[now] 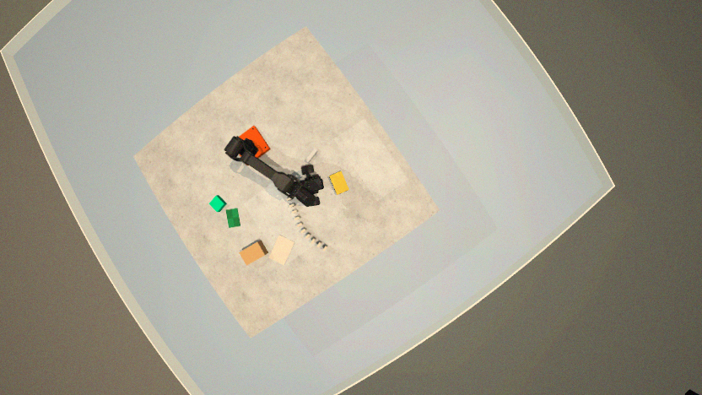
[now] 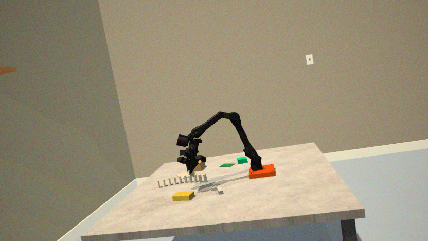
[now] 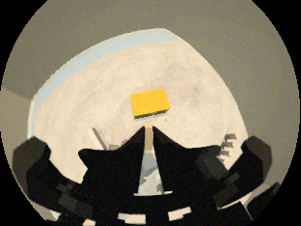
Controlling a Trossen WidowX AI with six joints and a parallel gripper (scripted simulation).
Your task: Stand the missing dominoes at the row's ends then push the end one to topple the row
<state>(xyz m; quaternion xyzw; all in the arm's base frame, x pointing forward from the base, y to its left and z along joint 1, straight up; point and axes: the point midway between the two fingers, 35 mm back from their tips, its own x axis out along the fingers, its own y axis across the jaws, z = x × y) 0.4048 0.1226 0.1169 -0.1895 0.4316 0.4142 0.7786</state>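
Now: the yellow block 50 mm ahead of my gripper tip, 60 mm to the left of it and 110 mm below it. Round my gripper tip: cream flat tile (80 mm ahead, 420 mm to the right, 120 mm below); green flat tile (240 mm behind, 480 mm to the right, 120 mm below); tan box (20 mm behind, 530 mm to the right, 90 mm below).
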